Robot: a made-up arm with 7 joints. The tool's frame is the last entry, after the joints. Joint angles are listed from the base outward. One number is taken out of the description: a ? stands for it. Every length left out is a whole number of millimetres.
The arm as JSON. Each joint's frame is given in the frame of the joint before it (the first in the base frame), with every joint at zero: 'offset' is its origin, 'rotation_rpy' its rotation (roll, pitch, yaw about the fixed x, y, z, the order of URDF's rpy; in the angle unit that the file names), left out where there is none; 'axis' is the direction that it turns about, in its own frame. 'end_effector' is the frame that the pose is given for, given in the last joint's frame.
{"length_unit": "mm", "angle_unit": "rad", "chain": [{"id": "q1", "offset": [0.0, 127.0, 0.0], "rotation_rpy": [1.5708, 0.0, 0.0], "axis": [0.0, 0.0, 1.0]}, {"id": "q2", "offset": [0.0, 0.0, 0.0], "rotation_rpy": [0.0, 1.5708, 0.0], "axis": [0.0, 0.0, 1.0]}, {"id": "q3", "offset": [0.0, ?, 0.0], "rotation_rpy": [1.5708, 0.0, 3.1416], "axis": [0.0, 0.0, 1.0]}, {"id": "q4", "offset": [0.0, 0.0, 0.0], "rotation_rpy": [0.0, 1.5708, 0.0], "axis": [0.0, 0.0, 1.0]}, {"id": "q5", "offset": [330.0, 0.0, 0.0], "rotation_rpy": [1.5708, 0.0, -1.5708], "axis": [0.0, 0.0, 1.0]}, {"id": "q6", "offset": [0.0, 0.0, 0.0], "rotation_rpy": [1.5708, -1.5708, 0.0], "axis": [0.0, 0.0, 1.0]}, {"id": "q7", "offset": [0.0, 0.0, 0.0], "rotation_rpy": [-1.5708, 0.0, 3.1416], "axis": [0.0, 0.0, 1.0]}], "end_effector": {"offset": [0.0, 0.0, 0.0], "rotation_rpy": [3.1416, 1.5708, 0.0]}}
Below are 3 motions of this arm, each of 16 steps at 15 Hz.
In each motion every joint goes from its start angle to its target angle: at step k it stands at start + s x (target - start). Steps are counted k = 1, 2, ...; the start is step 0. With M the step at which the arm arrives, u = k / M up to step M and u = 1 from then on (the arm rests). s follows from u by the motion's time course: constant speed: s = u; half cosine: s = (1 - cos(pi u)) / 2; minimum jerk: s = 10 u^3 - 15 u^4 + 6 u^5.
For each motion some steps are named. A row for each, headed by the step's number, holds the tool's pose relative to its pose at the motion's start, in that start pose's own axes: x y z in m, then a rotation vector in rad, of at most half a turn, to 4 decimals.
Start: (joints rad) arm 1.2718 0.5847 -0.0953 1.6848 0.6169 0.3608 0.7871
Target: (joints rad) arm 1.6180 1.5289 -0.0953 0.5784 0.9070 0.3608 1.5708
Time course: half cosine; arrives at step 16
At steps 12, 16:
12: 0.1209 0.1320 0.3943 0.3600 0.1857 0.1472
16: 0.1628 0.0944 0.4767 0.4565 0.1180 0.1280

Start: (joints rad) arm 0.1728 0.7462 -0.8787 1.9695 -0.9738 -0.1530 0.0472
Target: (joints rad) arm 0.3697 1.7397 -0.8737 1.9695 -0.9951 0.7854 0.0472
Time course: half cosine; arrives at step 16
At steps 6, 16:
6: -0.0536 -0.0059 0.0624 -0.2019 0.3816 -0.2149
16: -0.1408 0.0662 0.2193 -0.4109 1.2311 -0.8922

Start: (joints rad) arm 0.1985 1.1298 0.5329 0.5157 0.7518 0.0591 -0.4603
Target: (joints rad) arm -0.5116 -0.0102 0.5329 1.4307 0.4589 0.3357 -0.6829
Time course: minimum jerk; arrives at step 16
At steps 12, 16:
12: -0.3134 0.0426 0.2959 -0.2084 0.5772 -0.4906
16: -0.3197 0.0633 0.3307 -0.1853 0.6380 -0.5163

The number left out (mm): -258.0
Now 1 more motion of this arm.
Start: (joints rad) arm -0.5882 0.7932 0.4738 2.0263 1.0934 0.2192 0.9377
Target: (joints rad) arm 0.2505 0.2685 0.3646 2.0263 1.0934 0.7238 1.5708
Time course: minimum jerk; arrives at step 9
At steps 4, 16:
4: 0.0402 0.0059 -0.0245 -0.3063 -0.2182 -0.0124
16: 0.1204 -0.0041 -0.0766 -0.9650 -0.4832 -0.1400

